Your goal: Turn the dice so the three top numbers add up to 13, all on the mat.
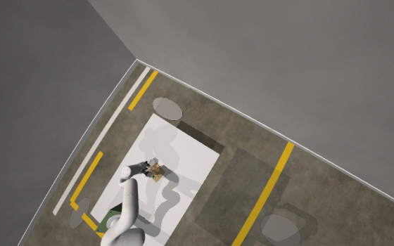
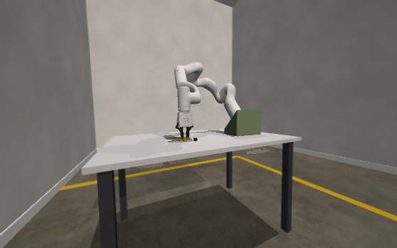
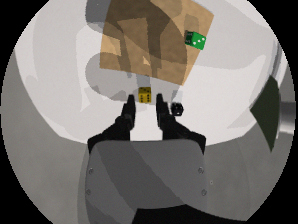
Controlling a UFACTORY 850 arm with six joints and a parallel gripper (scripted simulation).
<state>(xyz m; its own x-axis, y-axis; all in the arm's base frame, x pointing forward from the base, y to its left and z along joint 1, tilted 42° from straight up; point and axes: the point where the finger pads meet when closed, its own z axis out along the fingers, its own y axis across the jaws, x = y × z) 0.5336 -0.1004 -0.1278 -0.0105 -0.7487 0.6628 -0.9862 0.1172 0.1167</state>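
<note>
Right now my hand is 40 mm above the yellow die. Round my hand: green die 70 mm behind, 90 mm to the right, 30 mm below; black die 60 mm behind, 40 mm to the left, 40 mm below; tan mat 20 mm behind, 100 mm to the right, 50 mm below.
</note>
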